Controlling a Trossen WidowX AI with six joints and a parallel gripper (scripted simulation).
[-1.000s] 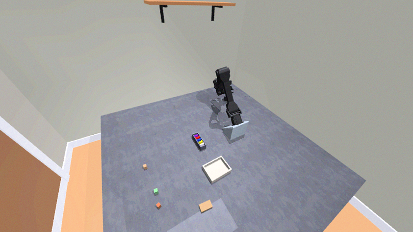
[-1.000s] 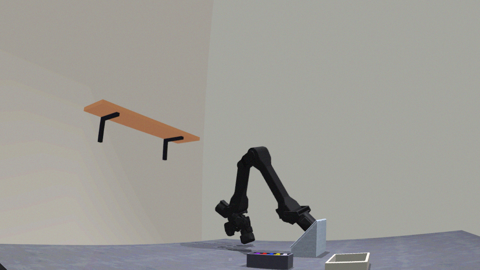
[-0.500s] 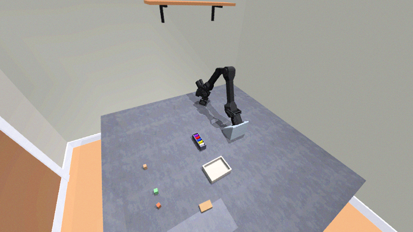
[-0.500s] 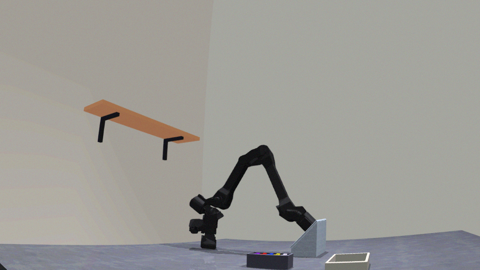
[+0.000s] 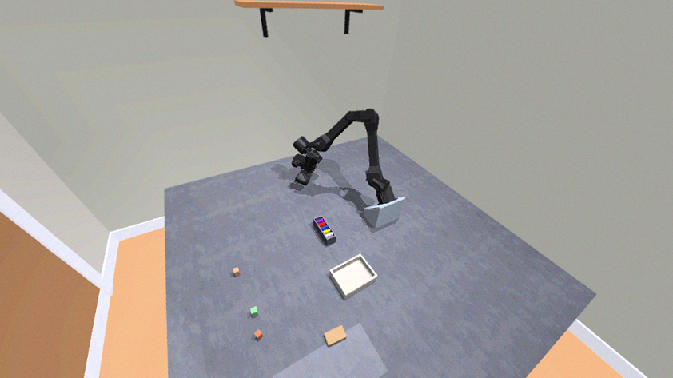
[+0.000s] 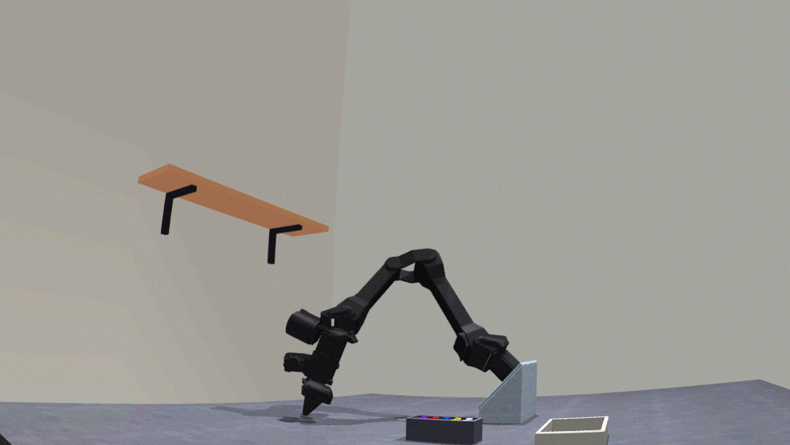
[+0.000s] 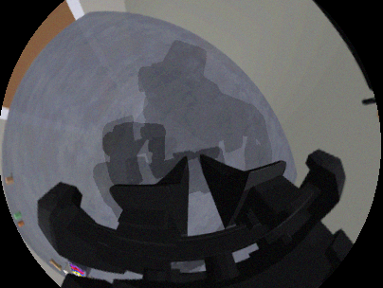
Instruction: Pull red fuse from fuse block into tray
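Now: gripper tip 350 mm to the right of the red fuse, 110 mm short of it and 20 mm below it. From my gripper tip the other things lie so: yellow fuse (390 mm to the left, 110 mm ahead, 20 mm above); then blue fuse (370 mm to the left, 110 mm ahead, 20 mm above); then purple fuse (330 mm to the left, 100 mm ahead, 20 mm above).
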